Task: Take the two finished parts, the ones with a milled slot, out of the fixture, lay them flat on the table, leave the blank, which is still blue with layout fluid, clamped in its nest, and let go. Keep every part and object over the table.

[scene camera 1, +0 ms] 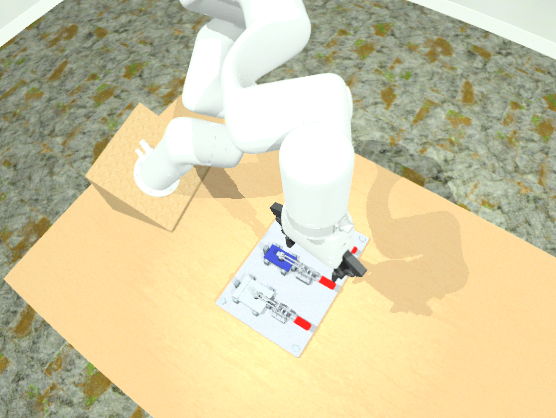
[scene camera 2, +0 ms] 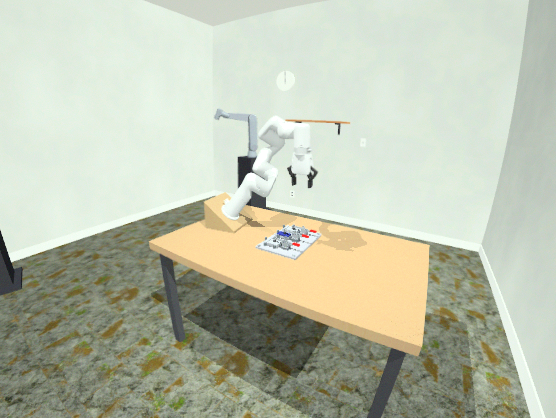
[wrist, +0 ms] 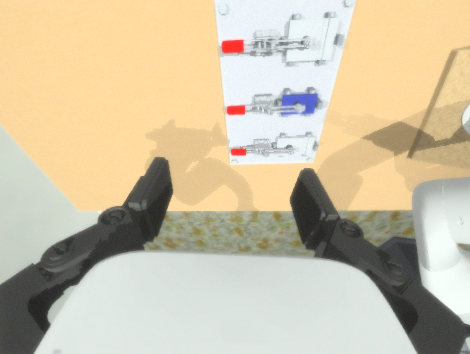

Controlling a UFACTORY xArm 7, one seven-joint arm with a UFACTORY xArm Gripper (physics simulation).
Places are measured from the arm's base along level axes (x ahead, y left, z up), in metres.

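Pixels of known places: gripper, fingertip midpoint: [scene camera 1: 316, 257] [scene camera 2: 301, 186] [wrist: 234, 179]; arm's base, link origin: [scene camera 1: 156, 174] [scene camera 2: 230, 212].
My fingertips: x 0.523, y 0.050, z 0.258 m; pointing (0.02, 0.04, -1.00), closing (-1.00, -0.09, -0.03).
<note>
Ahead of a thing's pixels: the offset from my fingertips to its top centre. "pt": to the spot under its first point.
The fixture {0.044 m left, 0.093 m back, 0.327 m down} [scene camera 1: 270, 333] [scene camera 2: 287, 254] [wrist: 250, 75] is a pale plate on the table with three nests in a row. The blue blank {0.034 m left, 0.134 m back, 0.301 m down} [scene camera 1: 272, 256] [scene camera 2: 283, 234] [wrist: 311, 101] sits in the middle nest under its clamp arm. A pale finished part {0.074 m right, 0.113 m back, 0.306 m down} [scene camera 1: 245, 294] [wrist: 304, 30] lies in one end nest, with a clamp arm over it; a thin slot line shows in the wrist view. Another pale part {0.139 m left, 0.169 m back, 0.311 m down} [wrist: 301, 140] lies in the other end nest under a clamp arm; the arm hides it in scene camera 1. My gripper [scene camera 1: 314, 260] [scene camera 2: 302, 185] [wrist: 234, 179] is open and empty, high above the table.
Red clamp handles {pt 0.042 m right, 0.019 m ahead, 0.285 m down} [scene camera 1: 302, 322] [scene camera 2: 296, 245] [wrist: 233, 46] point toward one long side of the fixture. The robot's base stands on a sloped wooden block [scene camera 1: 120, 170] [scene camera 2: 216, 214] [wrist: 445, 110] at the table's end. The table's edge and floor show beyond the fingers in the wrist view.
</note>
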